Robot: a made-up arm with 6 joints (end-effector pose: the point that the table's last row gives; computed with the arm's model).
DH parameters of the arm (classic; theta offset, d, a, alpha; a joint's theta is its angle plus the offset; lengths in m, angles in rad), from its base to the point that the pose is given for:
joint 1: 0 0.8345 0.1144 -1.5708
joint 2: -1.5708 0 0.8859 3.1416
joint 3: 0 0 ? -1.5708
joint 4: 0 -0.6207 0 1.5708
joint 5: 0 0 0 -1.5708
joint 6: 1.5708 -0.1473 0 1.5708
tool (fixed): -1.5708 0 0 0
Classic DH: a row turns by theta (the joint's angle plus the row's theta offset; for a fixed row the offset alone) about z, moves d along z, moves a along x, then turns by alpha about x.
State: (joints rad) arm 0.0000 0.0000 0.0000 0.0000 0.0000 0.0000
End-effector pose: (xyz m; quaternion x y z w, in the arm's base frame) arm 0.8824 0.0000 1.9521 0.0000 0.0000 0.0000 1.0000
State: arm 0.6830 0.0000 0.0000 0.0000 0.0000 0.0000
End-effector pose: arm 0.6845 0.5569 1.9521 0.0000 0.0000 0.3349 0.9423
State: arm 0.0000 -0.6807 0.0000 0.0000 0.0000 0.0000
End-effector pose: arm 0.0079 0.0000 2.1864 0.0000 -0.3338 0.0000 0.9426
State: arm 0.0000 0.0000 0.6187 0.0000 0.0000 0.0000
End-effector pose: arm 0.6057 0.0000 2.3546 0.0000 -0.3044 0.0000 0.9525
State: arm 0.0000 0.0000 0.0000 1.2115 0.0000 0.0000
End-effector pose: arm 0.8824 0.0000 1.9521 -0.5694 0.0000 0.0000 0.8221
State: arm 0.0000 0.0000 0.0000 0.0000 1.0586 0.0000
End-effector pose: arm 0.8073 0.0000 2.0805 0.0000 -0.5049 0.0000 0.8632
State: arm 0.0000 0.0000 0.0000 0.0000 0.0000 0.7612
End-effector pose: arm 0.8824 0.0000 1.9521 -0.3715 0.0000 0.0000 0.9284
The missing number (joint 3, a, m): 0.2317
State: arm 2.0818 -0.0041 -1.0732 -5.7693 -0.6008 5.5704
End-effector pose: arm -0.2613 0.5497 1.1462 -0.6001 0.3455 0.5009 0.5192
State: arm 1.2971 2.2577 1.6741 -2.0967 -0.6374 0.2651
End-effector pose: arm 0.3509 1.5302 0.0955 0.4719 0.7096 0.3625 0.3774
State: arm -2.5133 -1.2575 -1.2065 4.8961 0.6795 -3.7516
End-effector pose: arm -0.0480 0.0776 1.3933 0.0545 -0.5107 0.8559 0.0598
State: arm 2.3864 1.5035 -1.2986 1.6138 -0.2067 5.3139
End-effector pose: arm -0.2376 0.2651 0.4197 0.9245 -0.2043 -0.2304 0.2246
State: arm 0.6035 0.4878 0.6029 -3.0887 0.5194 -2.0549
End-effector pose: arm 1.0355 0.7091 1.8607 -0.5563 0.0112 0.3376 0.7592
